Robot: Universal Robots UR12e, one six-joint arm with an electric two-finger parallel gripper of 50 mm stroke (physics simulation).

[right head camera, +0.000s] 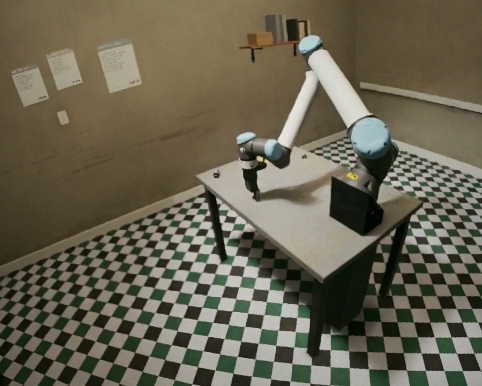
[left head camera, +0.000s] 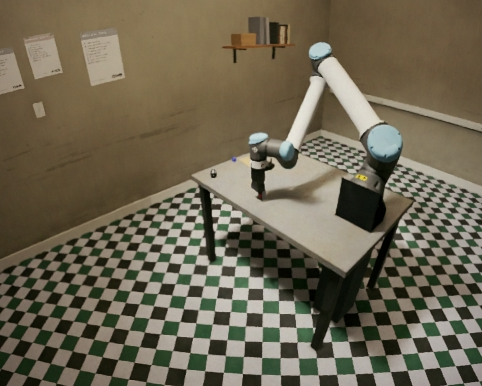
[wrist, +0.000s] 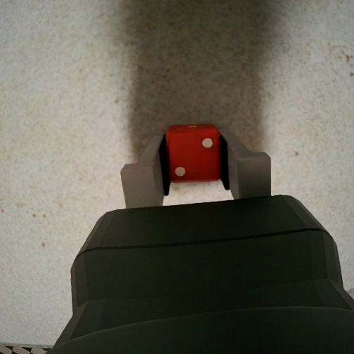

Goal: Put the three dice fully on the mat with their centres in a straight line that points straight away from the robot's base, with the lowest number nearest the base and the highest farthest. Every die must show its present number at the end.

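Places are measured from the arm's base along level axes (x left, y back, z up), in metres.
Where they show: gripper, fingertip midpoint: (right head camera: 257, 198) (left head camera: 261, 197); arm's base, link origin: (right head camera: 357, 192) (left head camera: 364, 192).
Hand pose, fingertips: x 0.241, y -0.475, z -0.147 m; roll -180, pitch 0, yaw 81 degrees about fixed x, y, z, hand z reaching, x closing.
Each offset is from my fingertips to the centre of the thing.
A red die @(dz +0.011, dx -0.003, dy +0.000 m) (wrist: 193, 155) (left head camera: 259, 197) shows two white pips on its upper face in the wrist view. My gripper (wrist: 192, 151) (right head camera: 256, 197) is shut on it, with one dark finger pad on each side, low at the table top near its long edge. A small blue die @(dz +0.011, dx -0.191, dy -0.472 m) (left head camera: 234, 159) lies at the far end of the table in the left head view; its number is too small to read. A yellowish strip, seemingly the mat @(dz +0.001, dx -0.289, dy -0.387 m) (left head camera: 245, 161), shows beside the wrist in the left head view, mostly hidden by the arm. I cannot identify the third die for certain.
A small dark and shiny object @(dz +0.016, dx +0.035, dy -0.404 m) (left head camera: 213, 173) (right head camera: 216, 173) stands near the table's far left corner. Another tiny dark object @(dz +0.011, dx -0.541, dy -0.200 m) (right head camera: 304, 156) lies near the far right edge. The robot's black base block (left head camera: 361, 204) (right head camera: 355, 206) stands at the table's other end.
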